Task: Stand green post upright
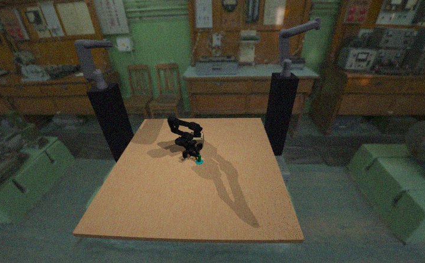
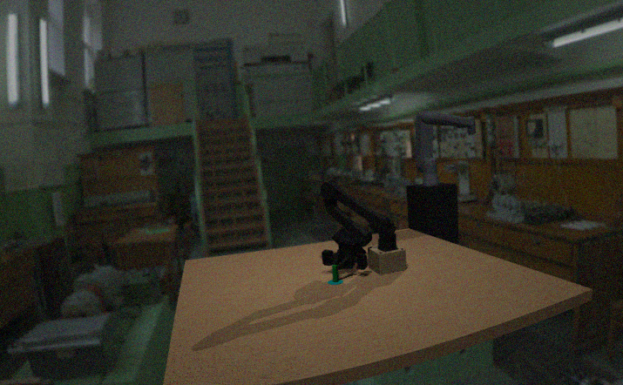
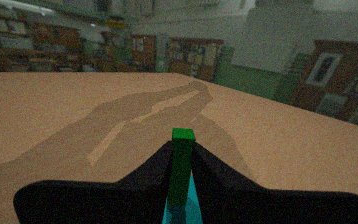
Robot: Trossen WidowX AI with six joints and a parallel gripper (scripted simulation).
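The green post is 20 mm below my gripper tip. The rest, counted from my gripper tip: cyan circle (60 mm below).
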